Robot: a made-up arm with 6 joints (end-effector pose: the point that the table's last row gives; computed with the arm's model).
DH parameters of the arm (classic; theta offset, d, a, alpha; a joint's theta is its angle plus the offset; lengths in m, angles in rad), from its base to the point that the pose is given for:
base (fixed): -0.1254 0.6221 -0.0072 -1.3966
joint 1: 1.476 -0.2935 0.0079 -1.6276
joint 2: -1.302 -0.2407 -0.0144 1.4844
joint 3: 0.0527 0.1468 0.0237 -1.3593
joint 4: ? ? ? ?
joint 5: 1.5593 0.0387 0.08 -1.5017
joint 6: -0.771 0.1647 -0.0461 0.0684
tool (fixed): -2.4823 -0.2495 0 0
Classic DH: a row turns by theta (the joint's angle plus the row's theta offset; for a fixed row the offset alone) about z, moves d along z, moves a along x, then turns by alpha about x.
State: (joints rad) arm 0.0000 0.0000 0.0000 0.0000 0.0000 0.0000
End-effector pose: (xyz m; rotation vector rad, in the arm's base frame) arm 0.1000 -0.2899 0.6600 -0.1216 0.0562 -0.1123
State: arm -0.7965 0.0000 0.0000 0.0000 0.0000 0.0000
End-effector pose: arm -0.0045 -0.2901 0.7353 -0.1651 -0.7192 -0.2937
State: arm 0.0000 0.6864 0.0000 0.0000 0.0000 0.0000
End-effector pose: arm 0.1066 -0.2403 0.6373 -0.8029 0.0790 -0.1955
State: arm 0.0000 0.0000 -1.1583 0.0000 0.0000 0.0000
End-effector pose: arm 0.1662 -0.2281 0.6648 0.1392 -0.0021 -1.2406
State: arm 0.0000 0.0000 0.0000 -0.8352 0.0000 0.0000
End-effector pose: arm 0.1031 -0.2317 0.6733 0.7141 0.0617 -0.1060
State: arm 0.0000 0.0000 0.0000 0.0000 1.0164 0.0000
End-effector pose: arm 0.0604 -0.2899 0.7489 -0.1688 1.0702 -0.0409
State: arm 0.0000 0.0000 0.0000 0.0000 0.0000 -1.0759
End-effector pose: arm 0.0498 -0.2853 0.6604 -0.0925 0.0413 -1.1886
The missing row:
joint 4: 1.4634 0.0098 -0.0092 1.5241
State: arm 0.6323 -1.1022 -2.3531 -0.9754 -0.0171 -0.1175
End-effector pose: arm 0.2817 -0.3829 0.4397 0.5384 0.3546 -3.0615
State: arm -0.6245 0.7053 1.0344 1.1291 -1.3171 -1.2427
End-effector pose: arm 0.1545 -0.2853 0.8321 -0.5743 -1.4196 0.7211
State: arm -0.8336 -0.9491 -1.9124 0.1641 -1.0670 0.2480
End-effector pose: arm 0.0767 -0.3990 0.7680 0.5636 -0.5106 -1.7486
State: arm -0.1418 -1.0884 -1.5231 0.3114 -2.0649 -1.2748
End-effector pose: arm 0.2128 -0.4381 0.5719 0.3518 -1.3104 -2.7387
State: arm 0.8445 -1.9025 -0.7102 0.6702 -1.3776 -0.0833
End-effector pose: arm 0.0950 -0.3297 0.3315 0.5187 0.3224 -1.2904
